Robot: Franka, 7 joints.
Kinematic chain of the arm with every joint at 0, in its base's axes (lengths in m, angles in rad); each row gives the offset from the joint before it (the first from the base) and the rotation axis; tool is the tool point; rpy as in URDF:
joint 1: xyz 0 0 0.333 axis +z
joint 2: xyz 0 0 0 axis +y
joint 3: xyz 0 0 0.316 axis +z
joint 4: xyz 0.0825 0 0 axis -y
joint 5: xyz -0.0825 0 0.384 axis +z
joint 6: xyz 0 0 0 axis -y
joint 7: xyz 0.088 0 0 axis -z
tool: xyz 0 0 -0.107 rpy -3.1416 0 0
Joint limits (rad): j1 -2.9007..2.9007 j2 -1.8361..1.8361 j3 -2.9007..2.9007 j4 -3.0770..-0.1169 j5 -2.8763..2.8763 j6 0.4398..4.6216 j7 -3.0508..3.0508
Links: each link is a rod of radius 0.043 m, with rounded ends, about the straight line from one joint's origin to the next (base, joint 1, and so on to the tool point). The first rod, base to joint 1, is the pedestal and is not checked.
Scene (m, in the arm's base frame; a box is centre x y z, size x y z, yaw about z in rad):
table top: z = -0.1
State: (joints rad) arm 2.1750 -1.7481 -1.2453 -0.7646 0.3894 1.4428 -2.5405
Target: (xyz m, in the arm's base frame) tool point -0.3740 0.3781 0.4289
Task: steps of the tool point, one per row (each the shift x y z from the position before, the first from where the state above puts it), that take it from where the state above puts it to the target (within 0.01 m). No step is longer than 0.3 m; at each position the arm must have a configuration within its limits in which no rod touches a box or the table.
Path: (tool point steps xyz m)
1: -0.0217 0.1533 0.2198
2: -0.1054 0.1862 0.1666
3: -0.1779 0.1827 0.0880
4: -0.2220 0.1438 -0.0027
5: -0.2264 0.0800 -0.0896
6: -0.1883 0.0070 -0.1567
7: -0.1155 -0.0575 -0.1919

